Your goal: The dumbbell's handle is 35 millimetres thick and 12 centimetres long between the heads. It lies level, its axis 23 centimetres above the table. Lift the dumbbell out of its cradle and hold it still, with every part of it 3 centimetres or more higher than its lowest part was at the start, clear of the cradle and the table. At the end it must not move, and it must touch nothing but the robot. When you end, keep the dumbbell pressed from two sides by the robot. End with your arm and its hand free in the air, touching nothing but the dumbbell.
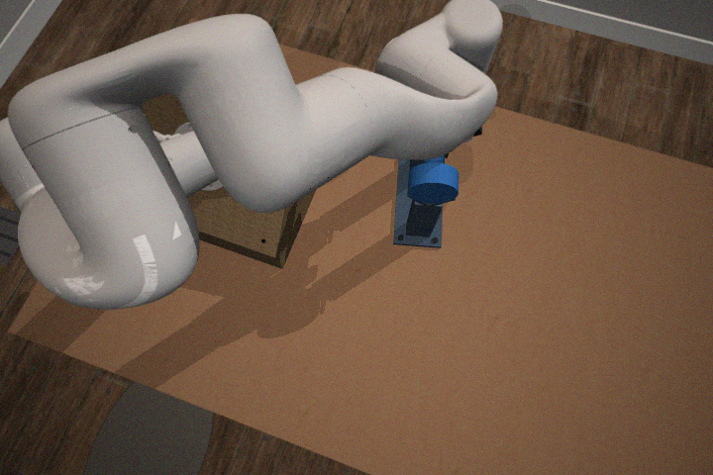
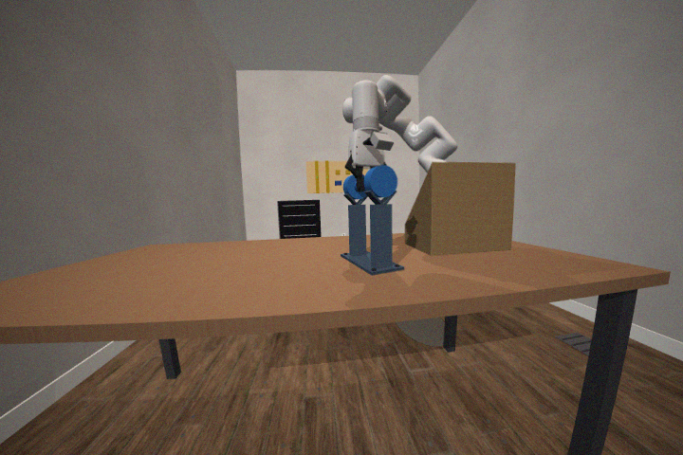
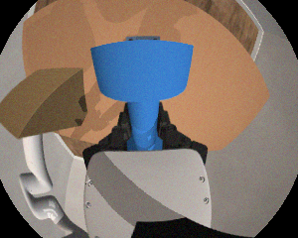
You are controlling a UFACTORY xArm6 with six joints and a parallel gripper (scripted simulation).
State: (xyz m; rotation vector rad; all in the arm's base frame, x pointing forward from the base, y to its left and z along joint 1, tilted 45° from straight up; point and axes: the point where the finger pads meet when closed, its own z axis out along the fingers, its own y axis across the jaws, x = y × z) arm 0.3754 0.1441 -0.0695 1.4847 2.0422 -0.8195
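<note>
Now: the dark blue cradle 14 cm below my hand. From my hand the other things lie so: blue dumbbell right at my hand.
</note>
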